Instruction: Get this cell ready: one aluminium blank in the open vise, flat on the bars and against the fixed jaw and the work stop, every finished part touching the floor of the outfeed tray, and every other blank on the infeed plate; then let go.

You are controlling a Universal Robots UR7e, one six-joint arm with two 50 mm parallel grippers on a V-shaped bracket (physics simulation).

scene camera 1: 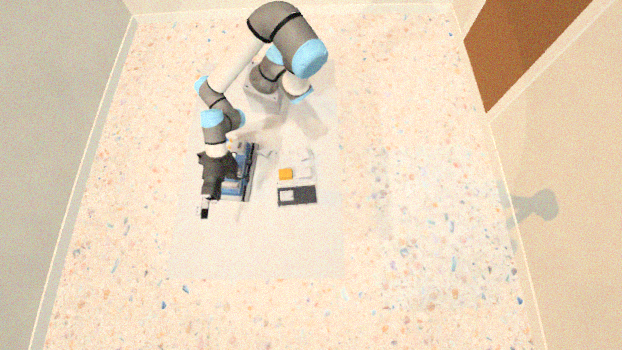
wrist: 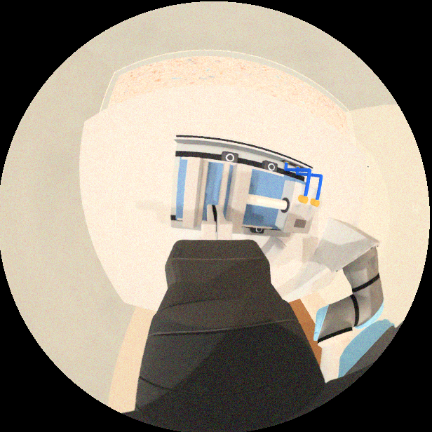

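Seen in the pictures: end effector, tool point: (scene camera 1: pixel 229 174); arm's base, origin of the base link: (scene camera 1: pixel 263 80).
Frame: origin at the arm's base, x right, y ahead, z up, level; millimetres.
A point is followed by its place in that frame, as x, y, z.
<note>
My gripper (wrist: pixel 215 212) hangs over the lower long edge of the blue vise in the wrist view. Its two pale fingers look close together with a dark strip between them. The frames do not show clearly how far they stand apart or whether they hold anything. The vise (wrist: pixel 267 185) (scene camera 1: pixel 241 167) @(18, 431, -97) has a pale jaw on the left and a jaw with a pale rod on the right; the gripper partly hides the space between. I cannot make out a blank there. The yellow block (scene camera 1: pixel 285 174) @(-189, 425, -113) and a pale block (scene camera 1: pixel 303 172) @(-270, 401, -113) stand by the dark outfeed tray (scene camera 1: pixel 305 195) @(-296, 498, -151), which holds a pale part (scene camera 1: pixel 286 195) @(-212, 519, -130).
The dark gripper body (wrist: pixel 217 280) fills the lower wrist view. Two blue hoses (wrist: pixel 320 187) with yellow fittings rise at the vise's right end. The robot's base block (wrist: pixel 345 245) stands further right. A pale, indistinct object (scene camera 1: pixel 305 154) @(-262, 310, -110) lies above the pale block in the scene view.
</note>
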